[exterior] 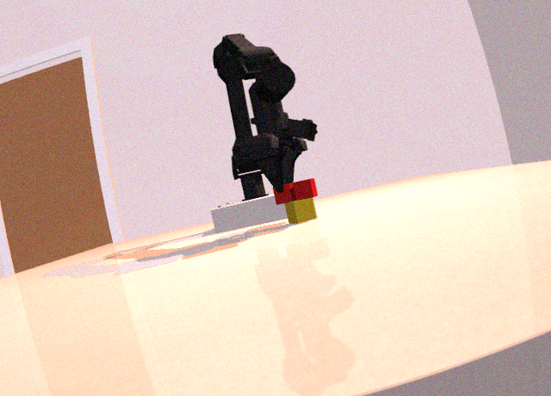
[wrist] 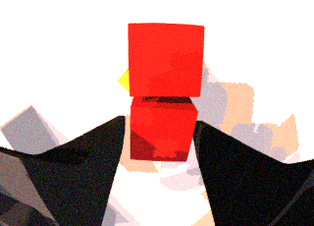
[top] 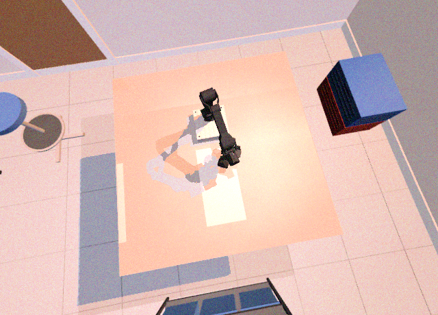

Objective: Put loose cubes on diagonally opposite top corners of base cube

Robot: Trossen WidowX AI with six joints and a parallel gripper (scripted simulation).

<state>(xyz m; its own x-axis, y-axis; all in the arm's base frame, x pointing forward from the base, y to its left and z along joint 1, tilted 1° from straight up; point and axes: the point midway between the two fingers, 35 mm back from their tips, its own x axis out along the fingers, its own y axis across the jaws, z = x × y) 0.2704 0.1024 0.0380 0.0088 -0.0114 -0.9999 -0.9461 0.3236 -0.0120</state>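
My gripper tip is now 1 cm short of the yellow base cube, 2 cm to the right of it and 4 cm above it.
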